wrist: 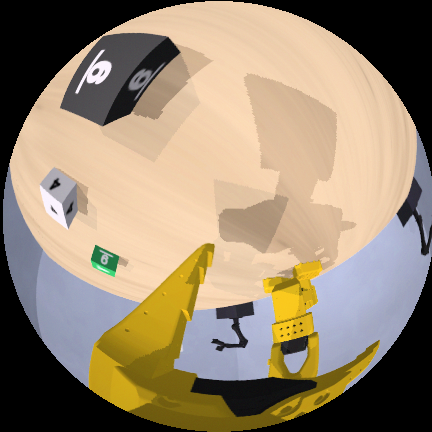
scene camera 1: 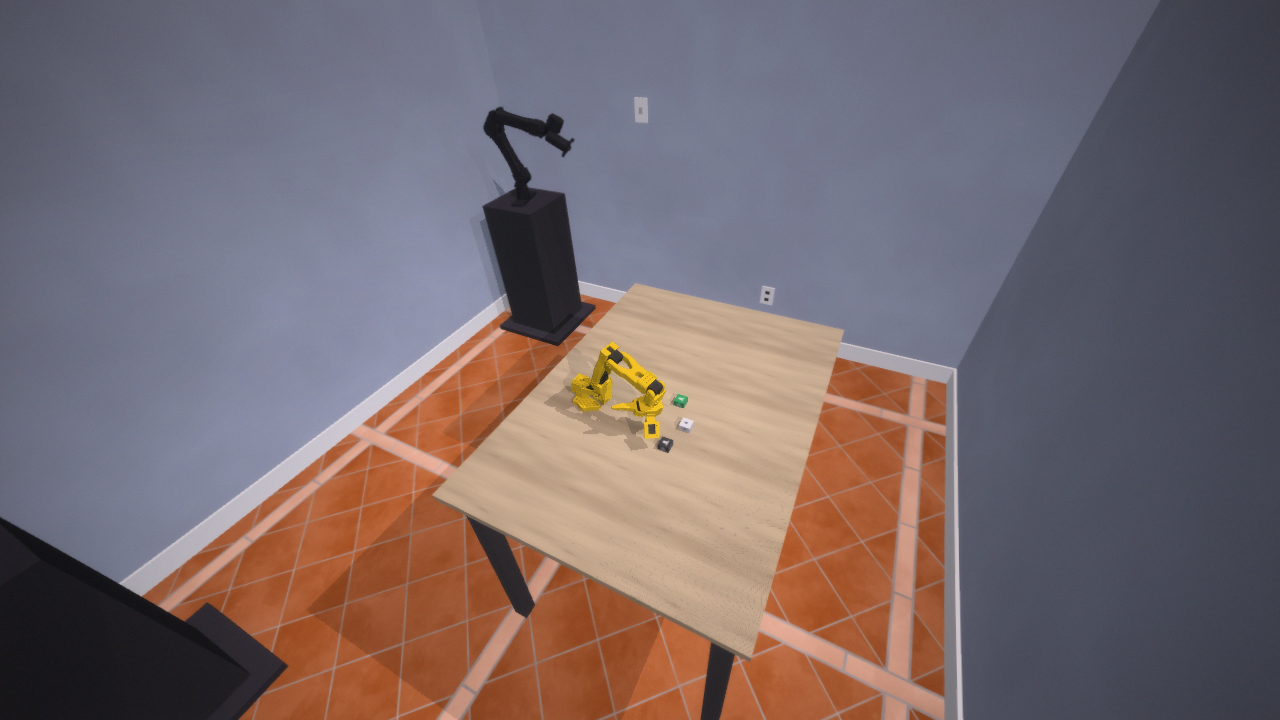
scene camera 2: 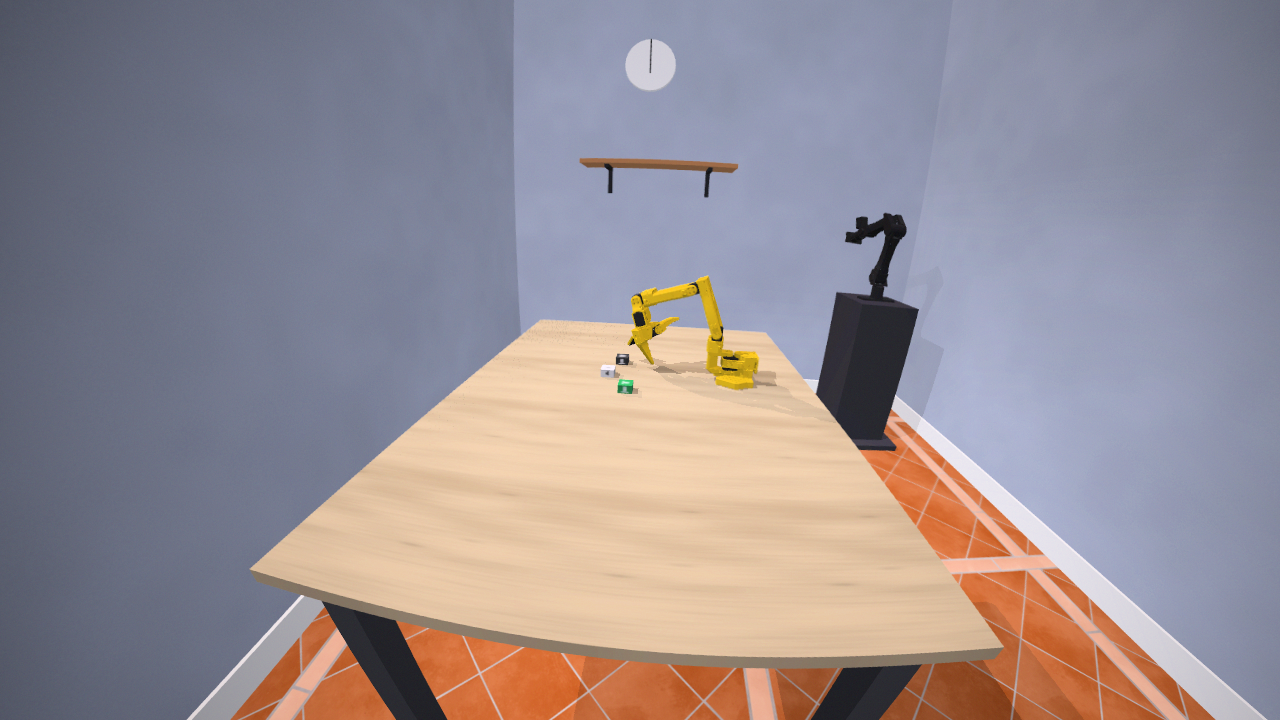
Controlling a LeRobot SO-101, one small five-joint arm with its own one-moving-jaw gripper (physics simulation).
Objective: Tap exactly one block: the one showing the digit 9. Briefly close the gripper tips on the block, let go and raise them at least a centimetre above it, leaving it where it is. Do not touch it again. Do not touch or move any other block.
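A black block (scene camera 1: 665, 444) (scene camera 2: 622, 359) (wrist: 107, 75) shows a white 6-or-9 shape with a line beside it. A green block (scene camera 1: 681, 400) (scene camera 2: 625, 386) (wrist: 105, 260) shows a similar shape with a line above it in the wrist view. I cannot surely tell which block reads 9. A white block (scene camera 1: 685, 424) (scene camera 2: 607, 370) (wrist: 59, 197) shows 4. My gripper (scene camera 1: 630, 415) (scene camera 2: 665, 341) (wrist: 294, 294) is wide open, with nothing between its jaws. It is on the arm-base side of the blocks, nearest the black one, apart from it. Its exact height is unclear.
The blocks lie apart on the wooden table (scene camera 1: 716, 528) (scene camera 2: 617, 501), with the white block between the green and black ones. My yellow arm's base (scene camera 1: 587, 392) (scene camera 2: 734, 379) stands near one long edge. A black arm on a dark pedestal (scene camera 1: 537, 259) (scene camera 2: 863, 367) stands beyond the table.
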